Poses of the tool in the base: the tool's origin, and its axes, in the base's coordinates. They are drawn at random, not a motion.
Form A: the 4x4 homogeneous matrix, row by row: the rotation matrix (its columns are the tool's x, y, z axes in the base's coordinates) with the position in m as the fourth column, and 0 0 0 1 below. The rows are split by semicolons.
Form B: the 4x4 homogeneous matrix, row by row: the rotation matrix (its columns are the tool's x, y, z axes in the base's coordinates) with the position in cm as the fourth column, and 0 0 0 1 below. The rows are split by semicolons. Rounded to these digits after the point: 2 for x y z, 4 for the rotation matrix.
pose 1, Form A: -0.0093 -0.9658 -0.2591 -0.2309; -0.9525 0.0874 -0.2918 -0.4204; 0.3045 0.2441 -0.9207 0.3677; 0 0 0 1
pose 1, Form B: -0.0093 -0.9658 -0.2591 -23.09; -0.9525 0.0874 -0.2918 -42.04; 0.3045 0.2441 -0.9207 36.77; 0 0 0 1
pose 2, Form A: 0.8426 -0.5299 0.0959 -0.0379; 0.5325 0.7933 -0.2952 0.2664; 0.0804 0.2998 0.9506 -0.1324; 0 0 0 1
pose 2, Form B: 0.8426 -0.5299 0.0959 -3.79; 0.5325 0.7933 -0.2952 26.64; 0.0804 0.2998 0.9506 -13.24; 0 0 0 1
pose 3, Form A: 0.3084 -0.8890 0.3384 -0.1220; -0.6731 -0.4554 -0.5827 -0.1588; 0.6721 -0.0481 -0.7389 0.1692; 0 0 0 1
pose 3, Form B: 0.3084 -0.8890 0.3384 -12.20; -0.6731 -0.4554 -0.5827 -15.88; 0.6721 -0.0481 -0.7389 16.92; 0 0 0 1
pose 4, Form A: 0.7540 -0.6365 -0.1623 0.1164; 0.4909 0.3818 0.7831 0.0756; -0.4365 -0.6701 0.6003 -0.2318; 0 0 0 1
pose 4, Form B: 0.7540 -0.6365 -0.1623 11.64; 0.4909 0.3818 0.7831 7.56; -0.4365 -0.6701 0.6003 -23.18; 0 0 0 1
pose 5, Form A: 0.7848 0.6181 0.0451 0.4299; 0.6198 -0.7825 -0.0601 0.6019; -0.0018 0.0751 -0.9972 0.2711; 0 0 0 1
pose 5, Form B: 0.7848 0.6181 0.0451 42.99; 0.6198 -0.7825 -0.0601 60.19; -0.0018 0.0751 -0.9972 27.11; 0 0 0 1
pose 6, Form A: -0.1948 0.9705 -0.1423 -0.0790; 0.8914 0.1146 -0.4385 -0.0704; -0.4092 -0.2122 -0.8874 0.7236; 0 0 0 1
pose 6, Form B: -0.1948 0.9705 -0.1423 -7.90; 0.8914 0.1146 -0.4385 -7.04; -0.4092 -0.2122 -0.8874 72.36; 0 0 0 1
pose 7, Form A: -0.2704 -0.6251 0.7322 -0.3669; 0.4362 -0.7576 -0.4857 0.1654; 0.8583 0.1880 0.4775 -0.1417; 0 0 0 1
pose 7, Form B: -0.2704 -0.6251 0.7322 -36.69; 0.4362 -0.7576 -0.4857 16.54; 0.8583 0.1880 0.4775 -14.17; 0 0 0 1
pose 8, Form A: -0.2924 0.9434 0.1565 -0.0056; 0.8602 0.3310 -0.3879 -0.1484; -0.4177 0.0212 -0.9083 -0.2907; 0 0 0 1
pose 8, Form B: -0.2924 0.9434 0.1565 -0.56; 0.8602 0.3310 -0.3879 -14.84; -0.4177 0.0212 -0.9083 -29.07; 0 0 0 1
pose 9, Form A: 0.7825 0.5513 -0.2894 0.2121; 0.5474 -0.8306 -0.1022 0.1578; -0.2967 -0.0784 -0.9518 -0.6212; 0 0 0 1
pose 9, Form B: 0.7825 0.5513 -0.2894 21.21; 0.5474 -0.8306 -0.1022 15.78; -0.2967 -0.0784 -0.9518 -62.12; 0 0 0 1
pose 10, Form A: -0.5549 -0.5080 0.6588 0.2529; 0.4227 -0.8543 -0.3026 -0.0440; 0.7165 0.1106 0.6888 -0.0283; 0 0 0 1
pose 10, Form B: -0.5549 -0.5080 0.6588 25.29; 0.4227 -0.8543 -0.3026 -4.40; 0.7165 0.1106 0.6888 -2.83; 0 0 0 1
